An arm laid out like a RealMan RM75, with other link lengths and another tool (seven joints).
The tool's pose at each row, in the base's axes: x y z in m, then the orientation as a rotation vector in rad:
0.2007, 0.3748, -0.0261, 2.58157, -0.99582, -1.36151
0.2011, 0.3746, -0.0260, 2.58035, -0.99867, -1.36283
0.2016, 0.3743, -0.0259, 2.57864, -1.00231, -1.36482
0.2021, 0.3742, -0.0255, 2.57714, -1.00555, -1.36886
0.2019, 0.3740, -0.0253, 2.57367, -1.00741, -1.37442
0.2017, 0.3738, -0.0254, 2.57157, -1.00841, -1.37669
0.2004, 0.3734, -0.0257, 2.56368, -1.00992, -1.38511
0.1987, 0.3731, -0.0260, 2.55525, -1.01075, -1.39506
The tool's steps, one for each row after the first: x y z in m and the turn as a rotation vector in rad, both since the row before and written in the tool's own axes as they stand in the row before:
0.0002, 0.0000, -0.0004, 0.00091, -0.00127, 0.00157
0.0003, 0.0000, -0.0005, 0.00111, -0.00184, 0.00202
0.0000, 0.0000, -0.0006, 0.00136, -0.00318, 0.00130
-0.0001, 0.0003, 0.0000, -0.00055, -0.00409, 0.00156
0.0001, 0.0002, 0.0002, -0.00057, -0.00172, 0.00112
-0.0001, 0.0009, 0.0011, -0.00337, -0.00611, 0.00334
-0.0003, 0.0010, 0.0014, -0.00386, -0.00711, 0.00304

